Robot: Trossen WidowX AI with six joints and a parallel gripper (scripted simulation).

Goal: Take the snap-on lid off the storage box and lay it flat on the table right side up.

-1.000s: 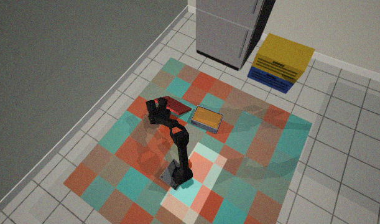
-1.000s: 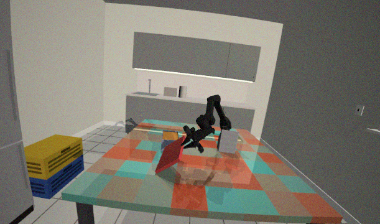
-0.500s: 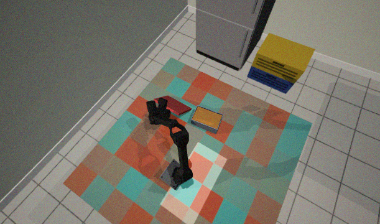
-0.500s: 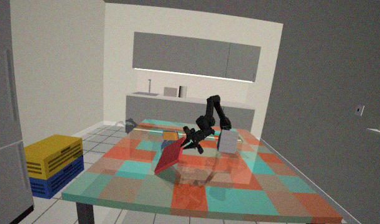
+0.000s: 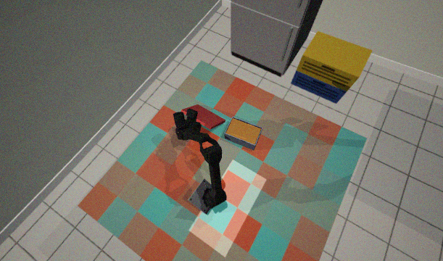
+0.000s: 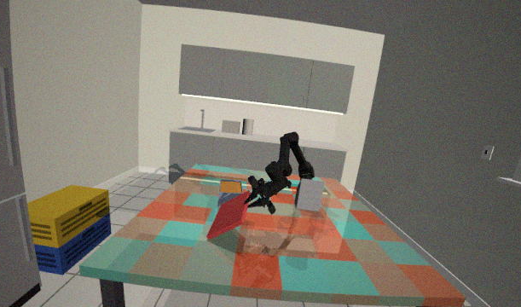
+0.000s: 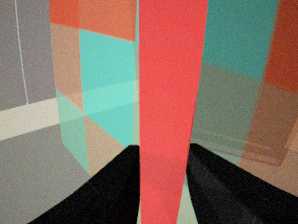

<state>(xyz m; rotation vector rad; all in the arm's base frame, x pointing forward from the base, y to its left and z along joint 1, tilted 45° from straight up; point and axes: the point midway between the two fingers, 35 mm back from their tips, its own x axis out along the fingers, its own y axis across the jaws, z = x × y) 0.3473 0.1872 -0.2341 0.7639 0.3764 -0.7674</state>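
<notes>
My gripper tip is now 6 cm short of the lid, 2 cm to the left of it and 5 cm above it. From my gripper tip the other things lie so: storage box (7 cm ahead, 30 cm to the right, 8 cm below).
</notes>
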